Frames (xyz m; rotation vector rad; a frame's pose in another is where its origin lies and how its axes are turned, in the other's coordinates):
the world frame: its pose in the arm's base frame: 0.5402 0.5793 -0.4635 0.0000 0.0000 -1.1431
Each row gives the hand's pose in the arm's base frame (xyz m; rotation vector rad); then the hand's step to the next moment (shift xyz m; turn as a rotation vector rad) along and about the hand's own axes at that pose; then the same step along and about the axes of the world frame.
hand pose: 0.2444 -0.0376 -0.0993 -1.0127 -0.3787 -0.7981
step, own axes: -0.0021 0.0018 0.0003 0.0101 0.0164 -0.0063
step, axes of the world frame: -0.0015 0.0006 -0.0022 0.0121 0.0147 -0.0068
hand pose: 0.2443 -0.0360 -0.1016 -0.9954 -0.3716 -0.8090
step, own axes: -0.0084 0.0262 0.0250 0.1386 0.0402 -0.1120
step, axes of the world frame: -0.0231 0.0281 -0.0079 0.1774 0.0433 0.0039
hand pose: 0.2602 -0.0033 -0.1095 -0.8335 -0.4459 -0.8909
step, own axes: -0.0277 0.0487 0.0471 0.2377 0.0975 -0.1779
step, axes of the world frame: -0.0523 0.0500 -0.0109 0.2946 0.1043 0.0027
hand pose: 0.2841 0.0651 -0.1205 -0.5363 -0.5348 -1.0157
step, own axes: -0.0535 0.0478 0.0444 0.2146 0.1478 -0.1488
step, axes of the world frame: -0.0703 0.0458 -0.0090 0.2572 0.1545 0.0013
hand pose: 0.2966 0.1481 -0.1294 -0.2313 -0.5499 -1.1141
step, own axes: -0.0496 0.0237 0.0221 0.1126 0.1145 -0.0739
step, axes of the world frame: -0.0543 0.0230 -0.0053 0.1319 0.1174 0.0076
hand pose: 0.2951 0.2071 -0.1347 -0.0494 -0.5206 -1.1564
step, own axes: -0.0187 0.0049 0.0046 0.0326 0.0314 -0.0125
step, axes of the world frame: -0.0189 0.0054 -0.0026 0.0344 0.0304 0.0097
